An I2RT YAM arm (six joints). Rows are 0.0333 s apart.
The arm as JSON. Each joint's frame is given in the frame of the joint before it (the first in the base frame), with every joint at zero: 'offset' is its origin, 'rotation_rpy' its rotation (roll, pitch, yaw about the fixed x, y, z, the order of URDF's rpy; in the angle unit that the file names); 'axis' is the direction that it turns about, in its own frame. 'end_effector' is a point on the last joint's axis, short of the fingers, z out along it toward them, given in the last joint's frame.
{
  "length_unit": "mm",
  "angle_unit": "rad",
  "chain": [
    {
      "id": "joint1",
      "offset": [
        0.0,
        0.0,
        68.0
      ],
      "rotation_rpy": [
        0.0,
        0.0,
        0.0
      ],
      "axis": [
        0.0,
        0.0,
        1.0
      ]
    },
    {
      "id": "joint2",
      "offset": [
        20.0,
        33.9,
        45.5
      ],
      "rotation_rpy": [
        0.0,
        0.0,
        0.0
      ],
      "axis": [
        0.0,
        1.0,
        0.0
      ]
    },
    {
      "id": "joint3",
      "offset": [
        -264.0,
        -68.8,
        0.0
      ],
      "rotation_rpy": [
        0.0,
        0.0,
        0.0
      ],
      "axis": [
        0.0,
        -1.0,
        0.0
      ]
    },
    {
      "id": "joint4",
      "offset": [
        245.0,
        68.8,
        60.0
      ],
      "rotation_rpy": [
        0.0,
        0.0,
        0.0
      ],
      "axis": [
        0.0,
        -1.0,
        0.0
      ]
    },
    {
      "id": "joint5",
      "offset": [
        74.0,
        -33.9,
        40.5
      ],
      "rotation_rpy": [
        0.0,
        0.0,
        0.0
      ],
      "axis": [
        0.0,
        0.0,
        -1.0
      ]
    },
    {
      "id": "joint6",
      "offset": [
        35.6,
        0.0,
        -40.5
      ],
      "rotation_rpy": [
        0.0,
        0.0,
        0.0
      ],
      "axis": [
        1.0,
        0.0,
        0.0
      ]
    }
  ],
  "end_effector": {
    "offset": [
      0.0,
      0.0,
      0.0
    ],
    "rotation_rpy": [
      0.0,
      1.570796,
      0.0
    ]
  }
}
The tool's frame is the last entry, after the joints.
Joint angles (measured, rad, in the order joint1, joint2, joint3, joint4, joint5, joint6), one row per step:
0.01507, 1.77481, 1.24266, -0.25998, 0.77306, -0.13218
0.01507, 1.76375, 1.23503, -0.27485, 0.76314, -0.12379
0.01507, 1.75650, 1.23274, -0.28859, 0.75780, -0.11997
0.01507, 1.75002, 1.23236, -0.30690, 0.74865, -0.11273
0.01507, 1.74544, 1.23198, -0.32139, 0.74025, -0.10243
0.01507, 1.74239, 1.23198, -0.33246, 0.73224, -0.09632
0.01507, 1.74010, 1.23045, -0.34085, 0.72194, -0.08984
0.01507, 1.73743, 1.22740, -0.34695, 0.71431, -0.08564
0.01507, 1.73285, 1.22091, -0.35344, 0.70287, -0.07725
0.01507, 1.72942, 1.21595, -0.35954, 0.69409, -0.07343
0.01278, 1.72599, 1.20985, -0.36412, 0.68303, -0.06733
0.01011, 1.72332, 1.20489, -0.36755, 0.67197, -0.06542
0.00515, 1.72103, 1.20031, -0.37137, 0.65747, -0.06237
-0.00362, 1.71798, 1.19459, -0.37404, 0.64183, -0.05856
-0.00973, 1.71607, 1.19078, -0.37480, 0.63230, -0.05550
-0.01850, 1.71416, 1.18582, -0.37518, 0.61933, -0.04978
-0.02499, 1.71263, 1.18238, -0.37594, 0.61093, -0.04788
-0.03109, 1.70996, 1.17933, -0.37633, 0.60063, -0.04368
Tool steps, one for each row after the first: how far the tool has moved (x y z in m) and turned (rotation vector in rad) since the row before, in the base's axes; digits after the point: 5 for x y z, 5 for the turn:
-0.00326, 0.00020, 0.00043, 0.01123, 0.00578, 0.00261
-0.00207, 0.00011, 0.00086, 0.00568, 0.00623, 0.00169
-0.00200, 0.00021, 0.00079, 0.01018, 0.00741, 0.00240
-0.00153, 0.00020, 0.00039, 0.01126, 0.00348, 0.00008
-0.00106, 0.00020, 0.00020, 0.00892, 0.00405, 0.00199
-0.00096, 0.00026, -0.00040, 0.01087, 0.00349, 0.00320
-0.00110, 0.00019, -0.00054, 0.00777, 0.00383, 0.00263
-0.00180, 0.00028, -0.00102, 0.01278, 0.00313, 0.00262
-0.00146, 0.00022, -0.00088, 0.00852, 0.00530, 0.00343
-0.00153, -0.00056, -0.00117, 0.01147, 0.00353, 0.00117
-0.00120, -0.00069, -0.00101, 0.00944, 0.00463, 0.00320
-0.00114, -0.00142, -0.00110, 0.01274, 0.00433, 0.00231
-0.00139, -0.00276, -0.00113, 0.01410, 0.00305, -0.00135
-0.00086, -0.00195, -0.00071, 0.00899, 0.00078, -0.00210
-0.00105, -0.00280, -0.00110, 0.01305, -0.00010, -0.00436
-0.00083, -0.00209, -0.00071, 0.00760, 0.00141, -0.00252
-0.00084, -0.00189, -0.00021, 0.01019, -0.00191, -0.00247

